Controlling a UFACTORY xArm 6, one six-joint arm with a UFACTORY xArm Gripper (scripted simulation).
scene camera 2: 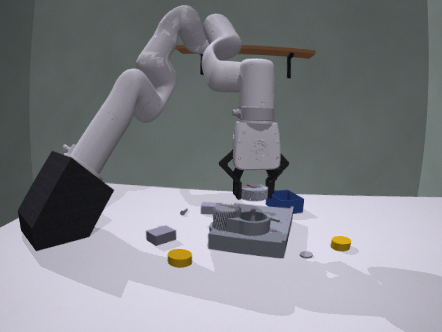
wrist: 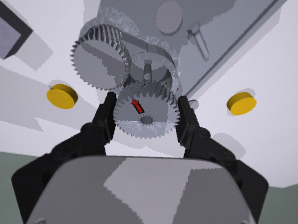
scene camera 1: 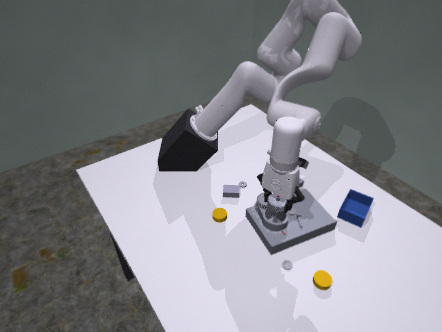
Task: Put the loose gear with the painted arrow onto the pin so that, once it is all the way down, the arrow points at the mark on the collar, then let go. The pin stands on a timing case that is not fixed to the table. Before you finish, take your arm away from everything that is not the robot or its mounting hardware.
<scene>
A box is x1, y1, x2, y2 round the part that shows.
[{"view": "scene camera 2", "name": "grey timing case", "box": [208, 203, 293, 258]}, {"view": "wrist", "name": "my gripper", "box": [11, 92, 268, 223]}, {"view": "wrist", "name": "grey gear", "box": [113, 79, 179, 138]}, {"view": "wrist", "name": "grey timing case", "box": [70, 0, 286, 100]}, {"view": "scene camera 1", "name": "my gripper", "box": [257, 157, 308, 212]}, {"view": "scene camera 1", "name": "grey timing case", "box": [245, 188, 336, 254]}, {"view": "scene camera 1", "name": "blue bin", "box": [337, 189, 373, 227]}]
</scene>
